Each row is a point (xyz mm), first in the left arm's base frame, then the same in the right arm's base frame.
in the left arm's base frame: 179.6 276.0 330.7
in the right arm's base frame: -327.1 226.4 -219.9
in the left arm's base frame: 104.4 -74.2 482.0
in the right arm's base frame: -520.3 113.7 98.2
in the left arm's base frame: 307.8 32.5 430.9
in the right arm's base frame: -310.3 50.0 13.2
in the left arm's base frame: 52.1 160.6 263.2
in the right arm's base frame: -506.3 181.4 -219.6
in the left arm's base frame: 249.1 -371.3 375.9
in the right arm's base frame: -565.7 -216.1 196.2
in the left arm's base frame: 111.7 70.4 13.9
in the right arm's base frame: -560.2 -41.8 -364.7
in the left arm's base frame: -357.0 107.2 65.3
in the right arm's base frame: -925.8 257.5 -385.9
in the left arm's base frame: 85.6 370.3 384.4
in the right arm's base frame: -348.4 367.1 -239.1
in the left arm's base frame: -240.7 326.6 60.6
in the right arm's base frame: -724.2 339.2 -505.9
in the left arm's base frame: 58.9 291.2 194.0
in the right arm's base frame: -455.4 227.9 -350.5
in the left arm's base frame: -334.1 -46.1 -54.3
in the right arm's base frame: -1008.8 80.3 -392.6
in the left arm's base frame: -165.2 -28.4 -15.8
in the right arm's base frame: -848.3 23.2 -356.5
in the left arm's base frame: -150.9 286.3 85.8
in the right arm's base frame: -661.4 278.3 -454.2
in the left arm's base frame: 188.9 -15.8 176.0
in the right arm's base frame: -496.3 -54.1 -176.5
